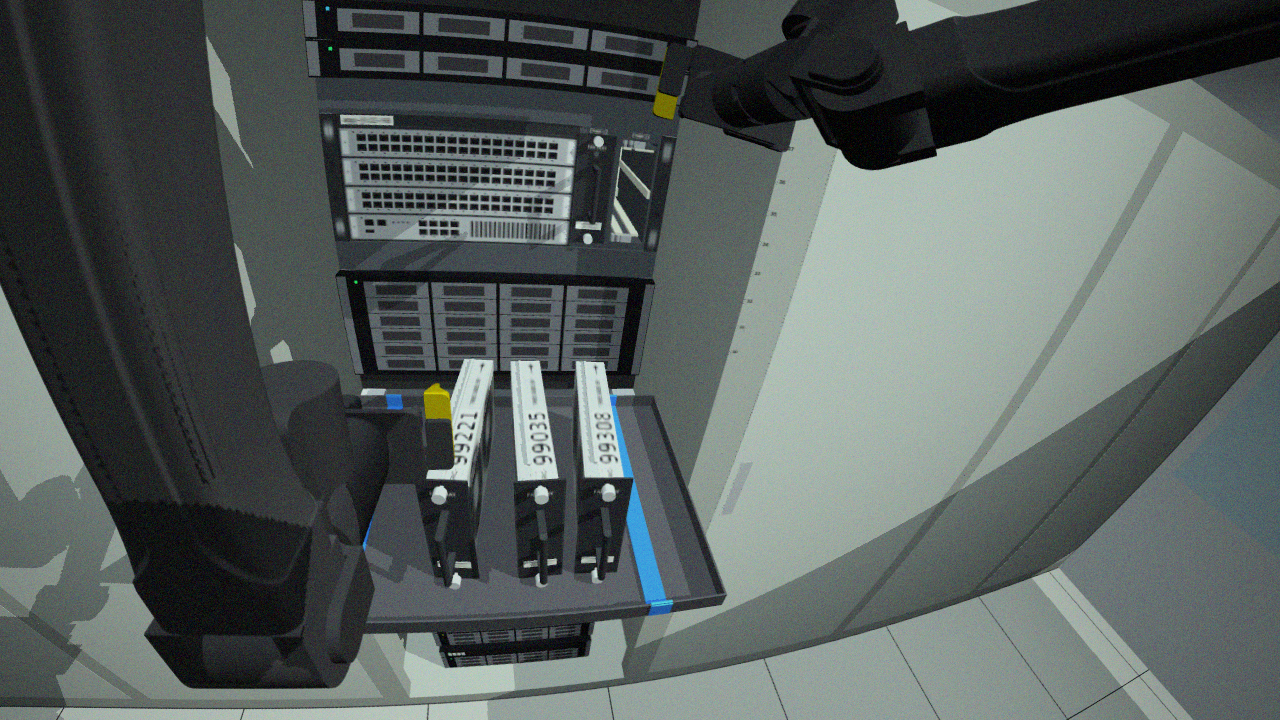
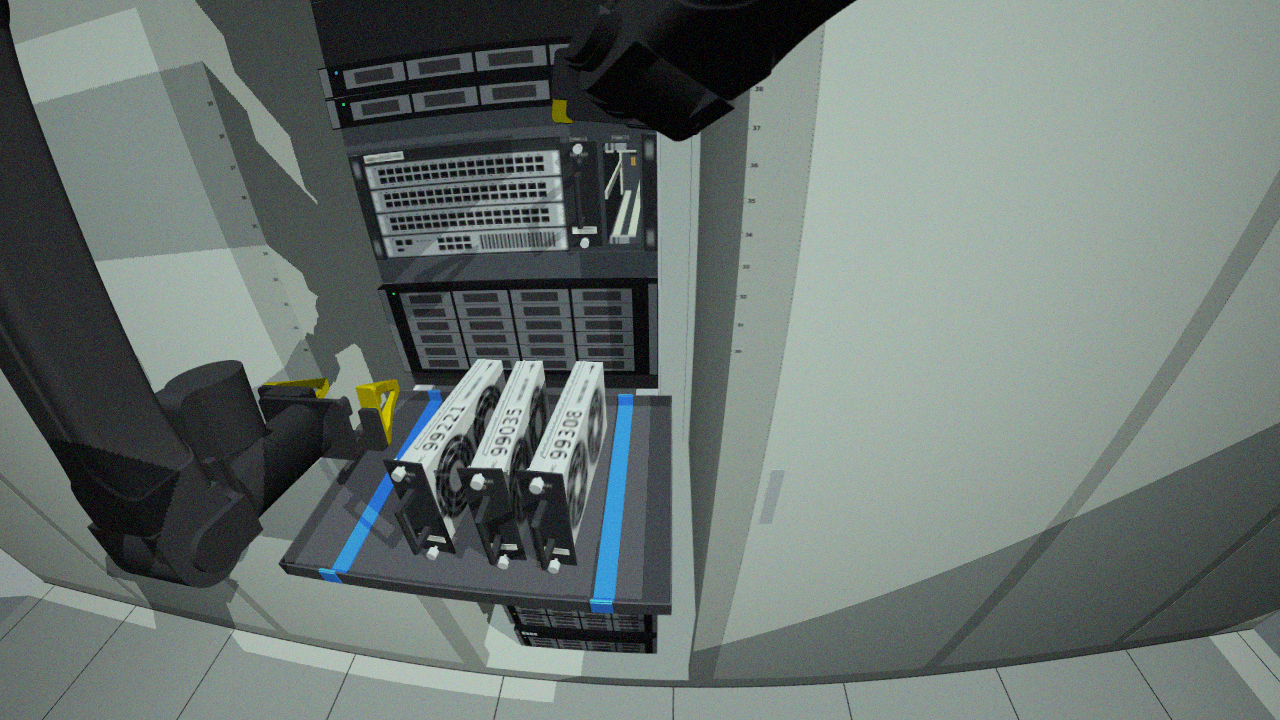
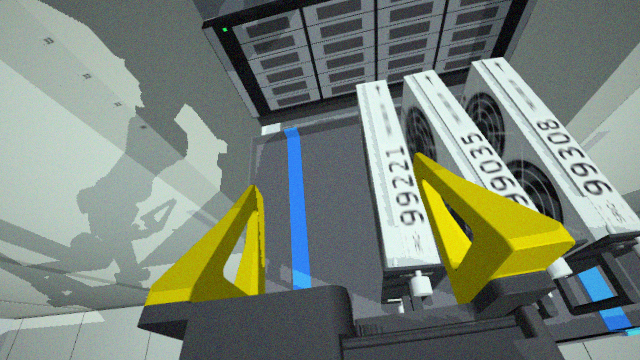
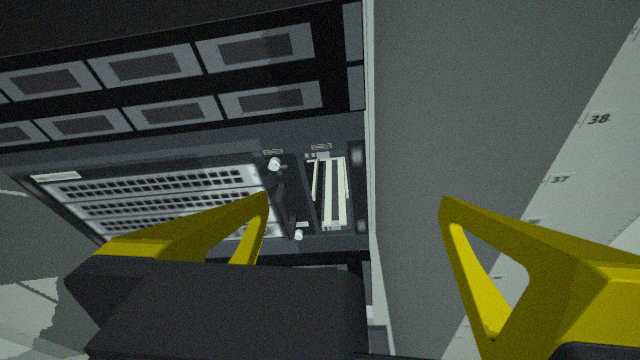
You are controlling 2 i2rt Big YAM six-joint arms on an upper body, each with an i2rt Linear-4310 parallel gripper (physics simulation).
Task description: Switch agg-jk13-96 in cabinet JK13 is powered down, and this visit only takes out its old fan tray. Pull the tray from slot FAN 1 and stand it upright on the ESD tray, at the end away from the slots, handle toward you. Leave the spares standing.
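Observation:
The fan tray [image 1: 588,188] [image 2: 579,192] [image 4: 295,180] sits in the left fan slot of the switch, a white thumbscrew at each end. The slot beside it [image 1: 633,192] [image 2: 624,201] [image 4: 332,195] is open, with pale rails inside. The slot labels are too small to read. Spares 99221 [image 1: 474,385] [image 2: 447,420] [image 3: 395,175], 99035 [image 1: 534,420] [image 2: 512,420] [image 3: 460,135] and 99308 [image 1: 597,420] [image 2: 572,420] [image 3: 555,130] stand upright on the ESD tray [image 1: 572,608] [image 3: 330,200]. My left gripper [image 3: 333,176] is open, left of the spares. My right gripper [image 4: 351,202] is open, up in front of the switch.
Drive units [image 1: 496,322] [image 2: 519,326] [image 3: 345,50] sit behind the ESD tray, below the switch. Servers [image 1: 460,67] [image 4: 150,65] sit above it. The cabinet's side wall [image 4: 425,100] is close to the right gripper. Blue tape strips [image 2: 613,501] [image 3: 298,210] cross the ESD tray.

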